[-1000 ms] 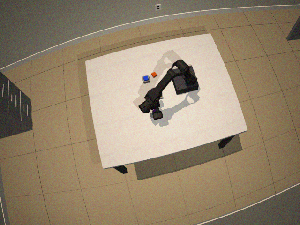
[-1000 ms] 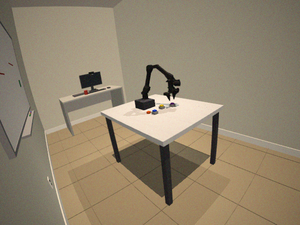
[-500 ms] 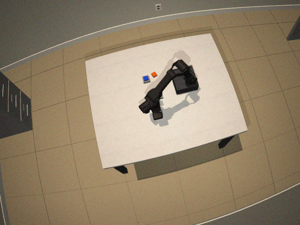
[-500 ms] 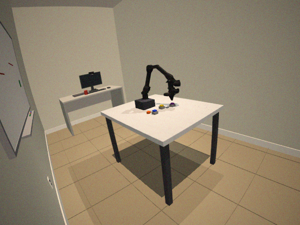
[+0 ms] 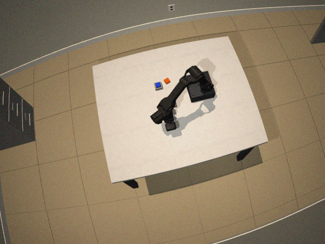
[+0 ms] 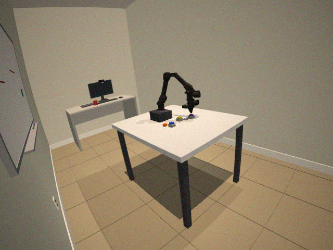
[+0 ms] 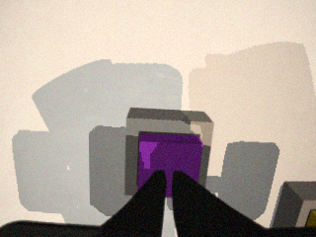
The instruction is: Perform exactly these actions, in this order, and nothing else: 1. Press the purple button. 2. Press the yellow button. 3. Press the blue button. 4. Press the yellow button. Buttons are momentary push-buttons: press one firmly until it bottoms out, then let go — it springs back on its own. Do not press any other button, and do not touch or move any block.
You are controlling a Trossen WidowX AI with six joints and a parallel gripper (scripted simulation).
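My gripper tip is now 2 cm above the purple button. From my gripper tip the other things lie so: orange block: 7 cm behind, 29 cm to the right, 4 cm below; then blue button: 1 cm behind, 27 cm to the right, 2 cm below; then yellow button: 6 cm behind, 11 cm to the right, 2 cm below.
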